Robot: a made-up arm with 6 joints. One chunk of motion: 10 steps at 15 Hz.
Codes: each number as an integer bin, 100 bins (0 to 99) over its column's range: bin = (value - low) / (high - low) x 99, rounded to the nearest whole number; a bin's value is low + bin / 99 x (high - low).
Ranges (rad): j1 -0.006..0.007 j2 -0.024..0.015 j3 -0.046..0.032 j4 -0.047..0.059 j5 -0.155..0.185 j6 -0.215..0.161
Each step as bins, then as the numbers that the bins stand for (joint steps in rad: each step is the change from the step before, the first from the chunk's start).
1 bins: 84 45 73 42 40 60
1 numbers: 0.00503 -0.00627 0.01152 -0.00203 -0.01763 0.01288
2 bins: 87 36 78 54 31 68
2 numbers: 0.00542 -0.00982 0.01545 0.01082 -0.04854 0.04326
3 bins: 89 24 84 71 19 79
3 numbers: 0.00569 -0.01455 0.02018 0.02902 -0.08975 0.08504
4 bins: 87 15 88 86 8 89
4 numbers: 0.00542 -0.01809 0.02333 0.04508 -0.12753 0.12302
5 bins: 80 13 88 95 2 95
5 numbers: 0.00451 -0.01888 0.02333 0.05472 -0.14813 0.14581
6 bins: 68 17 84 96 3 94
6 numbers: 0.00293 -0.01730 0.02018 0.05579 -0.14470 0.14201
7 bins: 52 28 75 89 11 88
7 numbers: 0.00083 -0.01297 0.01309 0.04829 -0.11722 0.11922
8 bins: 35 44 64 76 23 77
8 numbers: -0.00140 -0.00667 0.00442 0.03437 -0.07601 0.07744
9 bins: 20 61 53 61 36 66
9 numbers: -0.00337 0.00003 -0.00424 0.01831 -0.03136 0.03567
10 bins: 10 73 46 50 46 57
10 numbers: -0.00469 0.00476 -0.00976 0.00654 0.00298 0.00148
